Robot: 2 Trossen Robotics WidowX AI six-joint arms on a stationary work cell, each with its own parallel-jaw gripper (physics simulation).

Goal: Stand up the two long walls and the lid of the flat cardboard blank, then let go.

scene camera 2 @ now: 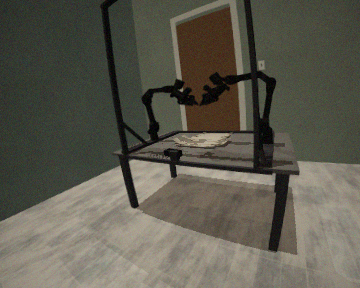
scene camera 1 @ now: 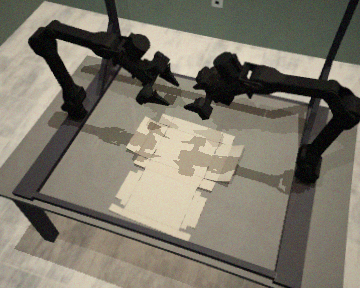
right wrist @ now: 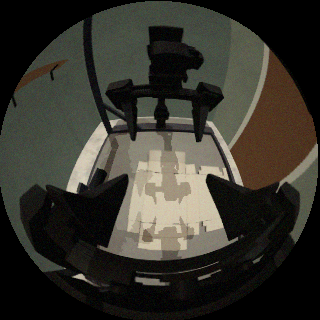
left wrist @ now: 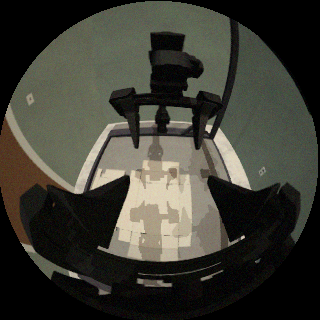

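Seen in the pictures: left gripper, fingertip midpoint: (scene camera 2: 195,105) (scene camera 1: 189,97) (right wrist: 166,139) (left wrist: 170,179); right gripper, fingertip midpoint: (scene camera 2: 202,105) (scene camera 1: 173,95) (right wrist: 168,178) (left wrist: 167,148); left arm's base, origin of the base link: (scene camera 2: 154,139) (scene camera 1: 305,177) (right wrist: 160,125); right arm's base, origin of the base link: (scene camera 2: 267,142) (scene camera 1: 77,115) (left wrist: 161,129).
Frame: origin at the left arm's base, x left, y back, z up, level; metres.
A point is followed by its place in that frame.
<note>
The pale cardboard blank (scene camera 1: 170,192) {x 0.207, y -0.433, z -0.012 m} (scene camera 2: 202,142) {x 0.018, y -0.453, z -0.018 m} (left wrist: 155,192) {x 0.024, y -0.508, z -0.018 m} (right wrist: 195,202) {x 0.138, y -0.477, z -0.010 m} lies flat on the table, its panels and flaps spread out, with the long walls and lid down. Arm shadows fall across it. My left gripper (scene camera 1: 191,95) {x 0.000, y -0.434, z 0.265 m} (scene camera 2: 194,101) {x 0.000, y -0.434, z 0.265 m} (left wrist: 170,179) {x 0.000, y -0.434, z 0.265 m} (right wrist: 166,139) {x 0.000, y -0.434, z 0.265 m} is open and empty. My right gripper (scene camera 1: 173,95) {x 0.000, y -0.486, z 0.259 m} (scene camera 2: 203,101) {x 0.000, y -0.486, z 0.259 m} (right wrist: 168,178) {x 0.000, y -0.486, z 0.259 m} (left wrist: 167,148) {x 0.000, y -0.486, z 0.259 m} is open and empty. Both hang above the table near the blank's far edge in scene camera 1, facing each other with a small gap between them. Neither touches the cardboard.
The grey table top (scene camera 1: 250,220) {x 0.215, y -0.144, z -0.019 m} has a dark raised rail (scene camera 1: 150,234) {x 0.378, y -0.438, z 0.000 m} along its near edge. Dark upright posts (scene camera 1: 330,52) {x -0.342, y -0.039, z 0.274 m} (scene camera 2: 114,75) {x -0.353, y -0.039, z 0.532 m} rise at the sides. A small dark box (scene camera 2: 173,153) {x -0.381, y -0.462, z 0.028 m} is at the table edge in scene camera 2.
</note>
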